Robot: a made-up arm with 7 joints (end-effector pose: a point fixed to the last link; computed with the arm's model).
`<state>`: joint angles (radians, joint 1 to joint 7).
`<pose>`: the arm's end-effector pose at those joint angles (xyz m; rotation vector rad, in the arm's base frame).
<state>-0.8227 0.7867 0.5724 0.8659 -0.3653 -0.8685 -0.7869</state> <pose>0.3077 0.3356 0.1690 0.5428 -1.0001 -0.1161</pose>
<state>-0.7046 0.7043 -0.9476 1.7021 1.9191 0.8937 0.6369</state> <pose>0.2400 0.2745 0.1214 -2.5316 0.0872 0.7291</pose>
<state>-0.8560 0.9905 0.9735 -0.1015 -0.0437 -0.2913 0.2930</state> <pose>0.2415 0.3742 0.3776 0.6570 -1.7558 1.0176</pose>
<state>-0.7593 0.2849 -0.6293 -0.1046 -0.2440 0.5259 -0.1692</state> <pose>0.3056 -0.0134 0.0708 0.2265 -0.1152 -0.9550</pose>
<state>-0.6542 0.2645 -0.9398 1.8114 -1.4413 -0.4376 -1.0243</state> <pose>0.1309 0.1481 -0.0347 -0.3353 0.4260 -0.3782</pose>
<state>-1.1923 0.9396 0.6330 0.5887 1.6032 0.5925 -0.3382</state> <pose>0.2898 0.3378 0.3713 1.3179 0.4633 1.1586</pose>
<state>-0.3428 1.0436 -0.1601 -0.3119 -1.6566 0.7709 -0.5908</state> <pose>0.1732 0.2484 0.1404 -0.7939 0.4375 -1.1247</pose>
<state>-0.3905 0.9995 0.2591 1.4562 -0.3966 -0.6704 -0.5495</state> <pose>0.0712 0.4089 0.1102 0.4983 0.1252 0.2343</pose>
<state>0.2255 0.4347 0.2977 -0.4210 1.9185 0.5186 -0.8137</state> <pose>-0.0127 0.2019 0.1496 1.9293 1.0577 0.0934</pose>
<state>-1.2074 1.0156 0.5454 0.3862 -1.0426 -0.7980 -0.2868</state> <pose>0.3568 0.3268 0.4190 -0.1143 -2.1458 0.2301</pose>
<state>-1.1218 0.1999 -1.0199 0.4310 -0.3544 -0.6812 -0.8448</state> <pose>0.3875 -0.0905 0.1296 0.2294 -0.8917 -2.0302</pose>
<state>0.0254 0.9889 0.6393 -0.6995 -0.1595 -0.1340 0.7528</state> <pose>0.1306 0.3160 0.2701 0.7308 -1.3706 0.5302</pose>
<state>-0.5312 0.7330 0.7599 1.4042 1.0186 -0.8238 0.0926</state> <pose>0.1585 0.3353 0.0531 0.9474 0.1048 -0.0019</pose>
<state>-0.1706 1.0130 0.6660 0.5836 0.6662 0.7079 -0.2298</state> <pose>0.0468 0.4282 0.2033 1.0809 0.9510 0.8743</pose>
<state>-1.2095 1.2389 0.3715 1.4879 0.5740 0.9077 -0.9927</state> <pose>0.2157 0.3965 0.3205 -0.2300 0.9084 0.4020</pose>
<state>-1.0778 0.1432 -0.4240 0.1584 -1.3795 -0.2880 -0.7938</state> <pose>0.3771 -0.1134 0.1774 -1.1443 -0.9874 -1.3463</pose>
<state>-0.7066 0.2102 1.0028 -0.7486 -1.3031 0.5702 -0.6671</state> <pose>0.2722 0.1294 0.1958 -0.4710 -1.4108 -0.8139</pose>
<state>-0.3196 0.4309 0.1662 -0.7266 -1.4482 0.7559 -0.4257</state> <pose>0.1775 0.0885 0.1049 -0.8224 -0.2577 -1.2216</pose>
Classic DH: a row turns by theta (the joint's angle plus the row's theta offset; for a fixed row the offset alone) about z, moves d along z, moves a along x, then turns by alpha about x. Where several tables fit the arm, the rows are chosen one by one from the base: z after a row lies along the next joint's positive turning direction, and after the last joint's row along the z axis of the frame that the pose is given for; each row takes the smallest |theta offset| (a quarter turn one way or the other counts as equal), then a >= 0, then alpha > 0; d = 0 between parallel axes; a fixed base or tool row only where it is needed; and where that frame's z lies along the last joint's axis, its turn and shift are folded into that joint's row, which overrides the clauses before.
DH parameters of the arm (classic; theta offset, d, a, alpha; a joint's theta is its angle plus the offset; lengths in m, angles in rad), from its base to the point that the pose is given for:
base (fixed): -0.071 0.3981 0.0121 -1.3004
joint 1: -1.3111 0.0254 -0.0235 -1.5708
joint 2: 1.2915 -0.0064 0.01 1.5708
joint 3: 1.5708 -0.3177 0.0274 -1.5708
joint 4: 1.5708 -0.01 0.0311 1.5708
joint 5: 0 0.1045 0.0144 -1.5708
joint 6: -1.5708 0.02 0.039 1.5708
joint 7: 1.5708 -0.0717 -0.01 -0.2501
tool (fixed): -1.5706 0.0391 0 0

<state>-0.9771 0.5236 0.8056 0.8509 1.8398 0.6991 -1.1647</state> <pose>0.3073 0.2479 0.2003 0.5729 1.3080 0.1345</pose>
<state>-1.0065 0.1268 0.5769 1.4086 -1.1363 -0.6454 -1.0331</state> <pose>0.3388 -0.0078 0.0322 -0.9443 -0.7781 0.1344</pose>
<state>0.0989 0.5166 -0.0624 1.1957 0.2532 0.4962 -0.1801</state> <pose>-0.1458 0.2585 0.0225 0.5652 1.8450 0.0244</pose>
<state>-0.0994 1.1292 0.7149 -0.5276 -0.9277 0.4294 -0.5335</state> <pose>0.1522 0.3492 0.2770 0.3613 -0.4263 -0.6223</pose>
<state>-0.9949 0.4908 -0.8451 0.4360 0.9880 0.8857 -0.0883</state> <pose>0.3753 0.1038 0.1628 1.8787 0.0002 -0.0621</pose>
